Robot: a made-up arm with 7 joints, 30 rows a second.
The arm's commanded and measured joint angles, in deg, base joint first. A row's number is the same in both.
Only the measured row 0 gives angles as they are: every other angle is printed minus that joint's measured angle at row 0.
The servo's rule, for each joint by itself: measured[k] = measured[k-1] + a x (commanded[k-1-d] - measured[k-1]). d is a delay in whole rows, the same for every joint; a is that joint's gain. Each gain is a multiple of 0.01, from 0.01 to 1. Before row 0 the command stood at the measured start. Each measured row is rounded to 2 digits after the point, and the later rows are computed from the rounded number. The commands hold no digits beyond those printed.
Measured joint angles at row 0:
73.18, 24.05, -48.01, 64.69, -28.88, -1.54, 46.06
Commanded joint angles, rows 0 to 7:
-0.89, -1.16, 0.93, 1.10, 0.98, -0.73, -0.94
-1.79, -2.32, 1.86, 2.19, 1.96, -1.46, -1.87
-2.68, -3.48, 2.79, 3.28, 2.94, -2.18, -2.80
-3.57, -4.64, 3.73, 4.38, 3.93, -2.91, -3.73
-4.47, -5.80, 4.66, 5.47, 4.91, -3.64, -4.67
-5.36, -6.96, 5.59, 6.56, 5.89, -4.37, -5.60
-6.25, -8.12, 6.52, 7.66, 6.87, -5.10, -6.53
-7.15, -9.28, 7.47, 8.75, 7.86, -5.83, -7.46
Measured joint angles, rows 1 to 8:
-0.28, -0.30, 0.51, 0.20, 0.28, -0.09, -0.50
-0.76, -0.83, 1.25, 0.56, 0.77, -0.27, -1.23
-1.37, -1.52, 2.10, 1.05, 1.40, -0.52, -2.06
-2.07, -2.33, 3.00, 1.65, 2.13, -0.83, -2.95
-2.84, -3.23, 3.91, 2.34, 2.94, -1.20, -3.86
-3.65, -4.20, 4.83, 3.10, 3.80, -1.61, -4.78
-4.48, -5.22, 5.76, 3.92, 4.69, -2.06, -5.71
-5.33, -6.28, 6.70, 4.79, 5.61, -2.55, -6.64
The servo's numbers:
d 0
a 0.32 0.26 0.55 0.18 0.29 0.13 0.53

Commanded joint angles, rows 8 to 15:
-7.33, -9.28, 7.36, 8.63, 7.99, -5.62, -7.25
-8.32, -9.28, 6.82, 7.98, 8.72, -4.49, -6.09
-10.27, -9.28, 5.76, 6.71, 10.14, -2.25, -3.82
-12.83, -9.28, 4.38, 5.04, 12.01, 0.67, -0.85
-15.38, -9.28, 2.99, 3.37, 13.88, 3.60, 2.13
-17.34, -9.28, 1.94, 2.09, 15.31, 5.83, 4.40
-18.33, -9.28, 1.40, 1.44, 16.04, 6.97, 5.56
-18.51, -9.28, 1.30, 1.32, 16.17, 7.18, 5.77
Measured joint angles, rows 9 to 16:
-5.97, -7.06, 7.06, 5.48, 6.30, -2.95, -6.96
-6.72, -7.64, 6.93, 5.93, 7.00, -3.15, -6.50
-7.86, -8.07, 6.29, 6.07, 7.91, -3.03, -5.08
-9.45, -8.38, 5.24, 5.88, 9.10, -2.55, -2.84
-11.35, -8.61, 4.00, 5.43, 10.49, -1.75, -0.21
-13.27, -8.78, 2.87, 4.83, 11.89, -0.76, 2.23
-14.89, -8.91, 2.06, 4.22, 13.09, 0.24, 3.99
-16.05, -9.01, 1.64, 3.70, 13.98, 1.14, 4.93

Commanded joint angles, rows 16 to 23:
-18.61, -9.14, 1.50, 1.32, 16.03, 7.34, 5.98
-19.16, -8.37, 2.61, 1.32, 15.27, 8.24, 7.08
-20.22, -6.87, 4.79, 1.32, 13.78, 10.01, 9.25
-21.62, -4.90, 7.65, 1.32, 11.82, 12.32, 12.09
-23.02, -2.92, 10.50, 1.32, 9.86, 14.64, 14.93
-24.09, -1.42, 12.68, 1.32, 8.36, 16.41, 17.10
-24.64, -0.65, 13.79, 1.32, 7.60, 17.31, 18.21
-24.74, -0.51, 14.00, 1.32, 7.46, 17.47, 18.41
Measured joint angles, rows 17 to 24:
-16.87, -9.04, 1.56, 3.27, 14.57, 1.95, 5.49
-17.60, -8.87, 2.14, 2.92, 14.77, 2.77, 6.33
-18.44, -8.35, 3.60, 2.63, 14.48, 3.71, 7.88
-19.46, -7.45, 5.83, 2.39, 13.71, 4.83, 10.11
-20.60, -6.27, 8.40, 2.20, 12.59, 6.11, 12.66
-21.72, -5.01, 10.75, 2.04, 11.36, 7.45, 15.01
-22.65, -3.88, 12.42, 1.91, 10.27, 8.73, 16.71
-23.32, -3.00, 13.29, 1.80, 9.46, 9.87, 17.61

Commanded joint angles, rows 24 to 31:
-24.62, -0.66, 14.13, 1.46, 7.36, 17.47, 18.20
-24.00, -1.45, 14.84, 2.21, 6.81, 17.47, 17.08
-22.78, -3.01, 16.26, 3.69, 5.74, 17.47, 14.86
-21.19, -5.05, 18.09, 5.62, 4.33, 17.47, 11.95
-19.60, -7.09, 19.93, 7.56, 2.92, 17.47, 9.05
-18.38, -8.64, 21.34, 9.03, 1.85, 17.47, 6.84
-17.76, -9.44, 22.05, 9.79, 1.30, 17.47, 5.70
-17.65, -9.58, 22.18, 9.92, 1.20, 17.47, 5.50
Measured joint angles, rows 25 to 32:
-23.74, -2.39, 13.75, 1.74, 8.85, 10.86, 17.92
-23.82, -2.15, 14.35, 1.82, 8.26, 11.72, 17.47
-23.49, -2.37, 15.40, 2.16, 7.53, 12.47, 16.09
-22.75, -3.07, 16.88, 2.78, 6.60, 13.12, 13.90
-21.74, -4.12, 18.56, 3.64, 5.53, 13.69, 11.33
-20.66, -5.30, 20.09, 4.61, 4.46, 14.18, 8.95
-19.73, -6.38, 21.17, 5.54, 3.54, 14.61, 7.23
-19.06, -7.21, 21.73, 6.33, 2.86, 14.98, 6.31

